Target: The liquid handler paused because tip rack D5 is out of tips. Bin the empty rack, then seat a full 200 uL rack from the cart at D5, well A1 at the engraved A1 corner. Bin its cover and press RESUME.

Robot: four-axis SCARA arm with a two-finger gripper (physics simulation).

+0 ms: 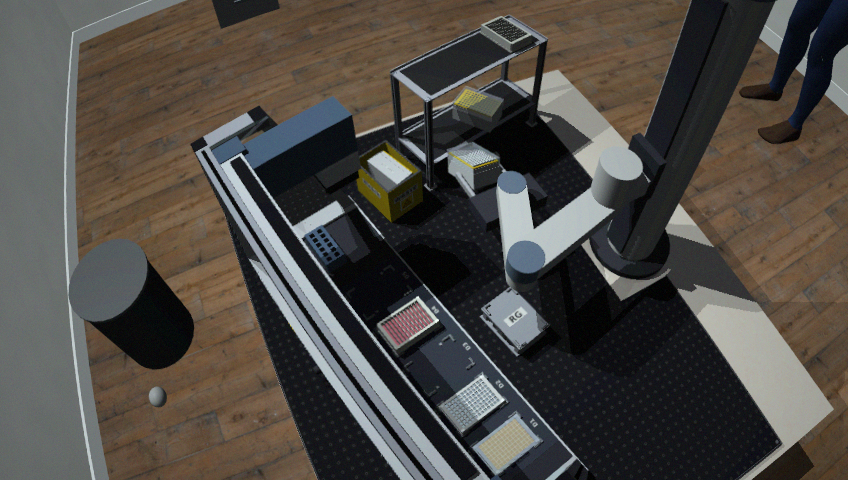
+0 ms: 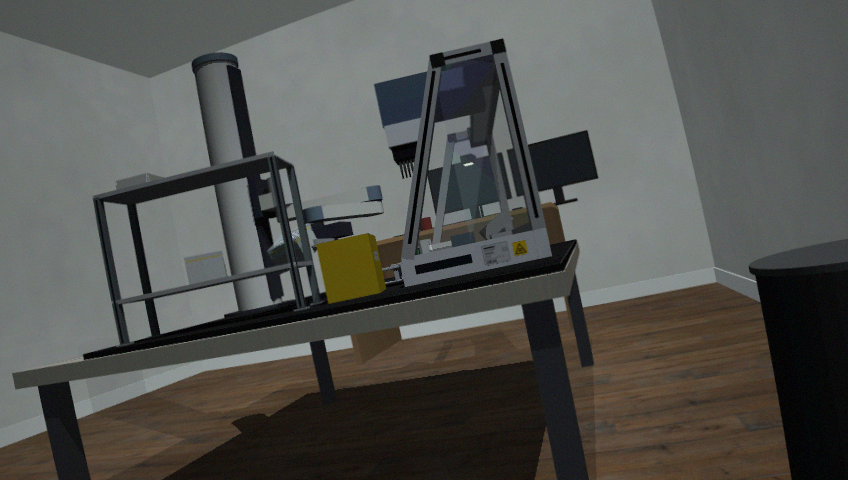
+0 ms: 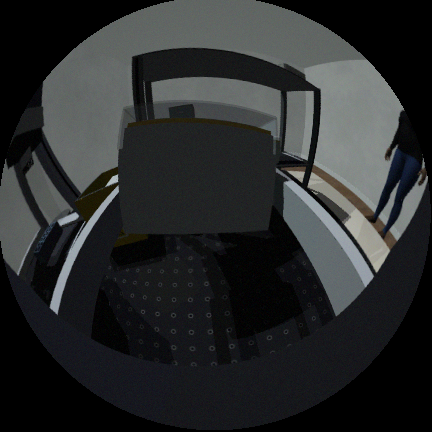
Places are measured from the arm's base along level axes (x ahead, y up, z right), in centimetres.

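Pixels of known places: gripper, fingertip midpoint: (image 3: 194, 171); arm's base, link origin: (image 1: 629, 242).
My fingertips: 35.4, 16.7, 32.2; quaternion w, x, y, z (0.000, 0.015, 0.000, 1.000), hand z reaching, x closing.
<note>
Ahead of a thing's pixels: the offset from my fingertips to its top centre, as dx, dy, dz. "spot": to the spot under its first point.
My gripper (image 1: 483, 180) (image 2: 301, 239) (image 3: 194, 171) is shut on a tip rack (image 1: 473, 168) (image 2: 284, 245) (image 3: 197, 180) with a yellow band and a clear cover @(spot: -1.0, +4.8, -3.9) (image 3: 200, 110). The rack is held in the air in front of the cart @(-10.9, +20.2, +22.8) (image 1: 440, 62) (image 2: 199, 178) (image 3: 215, 64), beside the yellow waste bin @(+20.6, -1.9, +12.9) (image 1: 389, 199) (image 2: 352, 267). A white rack @(+19.5, -3.8, +13.9) (image 1: 389, 168) lies in the bin. Another yellow-topped rack (image 1: 477, 108) (image 2: 205, 267) stands on the cart's lower shelf. Slot D5 @(spot: +37.9, -9.7, -17.4) (image 1: 373, 290) lies in shadow beyond D4, with corner brackets. The held rack's label, the engraved A1 and RESUME cannot be made out.
Pink D4 rack @(+34.3, -6.5, -30.7) (image 1: 408, 324), white D2 plate @(+29.4, -8.2, -55.0) (image 1: 474, 403) and tan D1 rack @(+27.0, -8.2, -67.1) (image 1: 507, 443) sit on the deck. A blue block @(spot: +44.8, -6.1, -1.4) (image 1: 324, 245) stands past D5. The RG box @(+9.2, -9.8, -39.4) (image 1: 505, 303) lies beside the deck. Another rack @(-23.6, +22.7, +25.8) (image 1: 505, 33) (image 2: 136, 180) is on the cart top. The handler frame (image 2: 419, 172) rises over the deck.
</note>
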